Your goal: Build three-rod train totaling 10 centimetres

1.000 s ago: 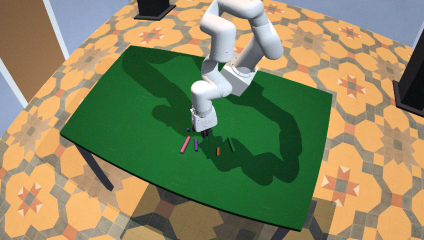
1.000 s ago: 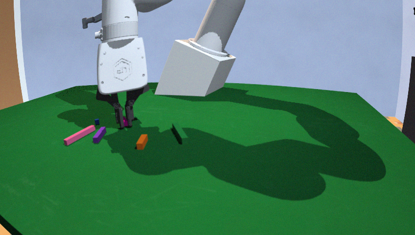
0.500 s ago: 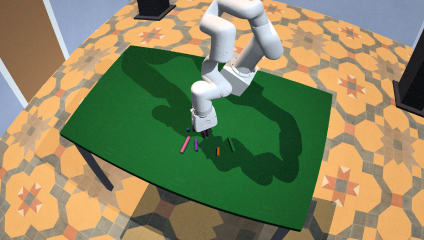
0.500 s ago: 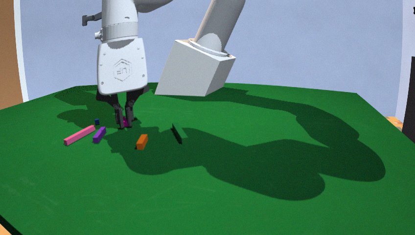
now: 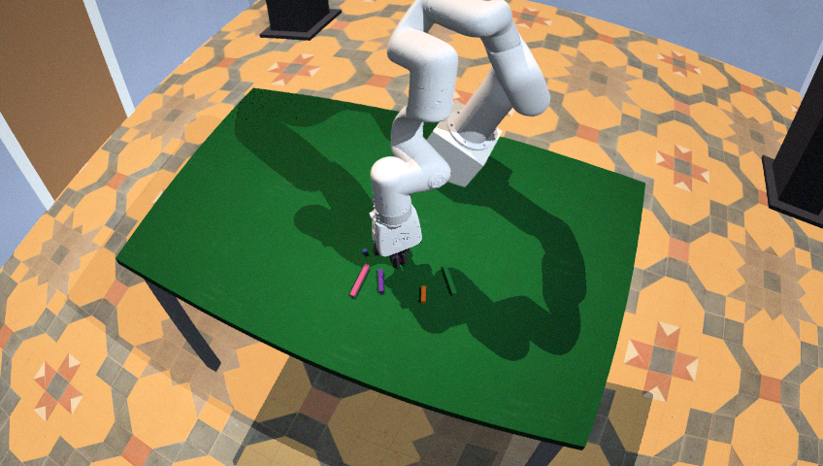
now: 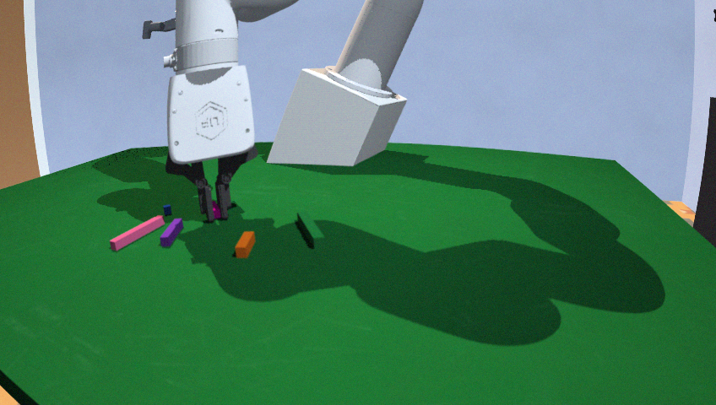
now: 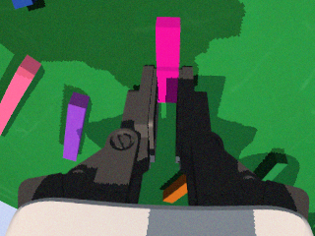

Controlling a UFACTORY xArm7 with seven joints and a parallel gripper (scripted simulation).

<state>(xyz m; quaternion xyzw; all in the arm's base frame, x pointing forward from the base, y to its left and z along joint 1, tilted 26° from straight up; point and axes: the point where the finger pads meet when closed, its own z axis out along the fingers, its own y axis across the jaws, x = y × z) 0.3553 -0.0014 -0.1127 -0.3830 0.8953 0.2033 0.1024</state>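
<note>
The magenta rod is 2 cm behind my hand, 2 cm to the right of it and 2 cm below it. Round my hand: purple rod: 7 cm ahead, 2 cm to the right, 2 cm below; pink rod: 8 cm ahead, 6 cm to the right, 2 cm below; blue rod: 9 cm to the right, 2 cm below.
</note>
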